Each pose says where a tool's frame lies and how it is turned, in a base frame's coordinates. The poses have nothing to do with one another.
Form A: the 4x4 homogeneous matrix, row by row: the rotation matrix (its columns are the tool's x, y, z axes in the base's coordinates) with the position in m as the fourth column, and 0 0 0 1 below. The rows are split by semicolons.
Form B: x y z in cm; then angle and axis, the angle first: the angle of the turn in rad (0 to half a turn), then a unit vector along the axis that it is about. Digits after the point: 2 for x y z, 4 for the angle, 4 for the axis.
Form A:
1: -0.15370 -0.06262 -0.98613 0.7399; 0.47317 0.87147 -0.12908 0.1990; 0.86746 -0.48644 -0.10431 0.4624; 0 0 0 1
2: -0.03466 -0.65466 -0.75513 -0.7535; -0.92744 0.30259 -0.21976 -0.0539; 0.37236 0.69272 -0.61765 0.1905; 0 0 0 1
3: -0.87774 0.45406 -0.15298 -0.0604; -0.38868 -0.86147 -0.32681 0.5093; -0.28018 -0.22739 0.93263 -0.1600; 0 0 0 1
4: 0.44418 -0.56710 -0.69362 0.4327; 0.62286 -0.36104 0.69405 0.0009; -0.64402 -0.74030 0.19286 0.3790; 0 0 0 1
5: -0.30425 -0.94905 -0.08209 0.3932; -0.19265 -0.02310 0.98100 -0.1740; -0.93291 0.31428 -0.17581 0.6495; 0 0 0 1
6: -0.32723 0.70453 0.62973 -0.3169; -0.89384 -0.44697 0.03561 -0.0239; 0.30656 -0.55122 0.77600 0.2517; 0 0 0 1
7: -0.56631 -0.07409 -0.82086 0.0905; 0.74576 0.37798 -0.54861 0.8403; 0.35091 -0.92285 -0.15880 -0.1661; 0 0 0 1
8: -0.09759 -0.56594 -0.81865 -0.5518; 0.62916 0.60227 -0.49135 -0.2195; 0.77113 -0.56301 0.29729 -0.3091; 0 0 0 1
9: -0.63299 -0.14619 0.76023 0.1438; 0.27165 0.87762 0.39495 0.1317; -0.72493 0.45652 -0.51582 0.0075; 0 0 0 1
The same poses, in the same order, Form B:
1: 73.99 19.90 46.24 1.7653 -0.1821 -0.9446 0.2730
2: -75.35 -5.39 19.05 2.3116 0.6183 -0.7639 -0.1848
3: -6.04 50.93 -16.00 2.6982 0.1159 0.1482 -0.9821
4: 43.27 0.09 37.90 1.9412 -0.7694 -0.0266 0.6383
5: 39.32 -17.40 64.95 2.4212 -0.5054 0.6449 0.5733
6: -31.69 -2.39 25.17 2.0934 -0.3386 0.1865 -0.9223
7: 9.05 84.03 -16.61 2.3098 -0.2532 -0.7927 0.5546
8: -55.18 -21.95 -30.91 1.6700 -0.0360 -0.7988 0.6005
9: 14.38 13.17 0.75 2.2596 0.0399 0.9619 0.2706
